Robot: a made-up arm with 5 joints.
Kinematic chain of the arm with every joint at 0, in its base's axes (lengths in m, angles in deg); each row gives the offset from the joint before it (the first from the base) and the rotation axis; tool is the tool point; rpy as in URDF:
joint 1: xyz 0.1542 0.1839 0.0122 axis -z
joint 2: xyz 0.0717 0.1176 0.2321 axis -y
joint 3: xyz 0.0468 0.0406 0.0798 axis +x
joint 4: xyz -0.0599 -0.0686 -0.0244 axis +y
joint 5: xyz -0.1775 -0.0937 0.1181 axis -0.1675 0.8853 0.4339
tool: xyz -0.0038 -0.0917 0.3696 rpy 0 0 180
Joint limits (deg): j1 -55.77..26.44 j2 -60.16..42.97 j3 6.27..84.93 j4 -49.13..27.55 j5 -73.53..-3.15
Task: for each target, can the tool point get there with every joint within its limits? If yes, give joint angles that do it. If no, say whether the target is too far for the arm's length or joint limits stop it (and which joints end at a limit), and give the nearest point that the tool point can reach.
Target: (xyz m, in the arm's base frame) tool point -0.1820 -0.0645 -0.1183
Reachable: yes | joints -38.45 27.35 39.07 -32.71 -60.97
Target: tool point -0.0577 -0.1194 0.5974
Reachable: yes | joints -10.97 -18.96 34.09 -9.23 -28.02
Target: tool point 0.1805 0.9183 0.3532
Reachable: no: joint limits stop it (at a limit: joint 1, joint 3, joint 4, joint 5) | nearest point -0.0734 0.7687 0.3999 | short by 0.298 m
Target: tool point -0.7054 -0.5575 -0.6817
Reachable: no: too far | nearest point -0.2631 -0.0316 -0.1398 | short by 0.875 m
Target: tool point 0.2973 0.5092 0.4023
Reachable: no: joint limits stop it (at a limit: joint 1, joint 3, joint 4, joint 5) | nearest point 0.5888 0.5527 0.5160 | short by 0.316 m
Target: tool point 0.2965 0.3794 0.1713
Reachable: no: joint limits stop it (at a limit: joint 1, joint 2, joint 3, joint 4, joint 5) | nearest point 0.5584 0.1338 0.1702 | short by 0.359 m
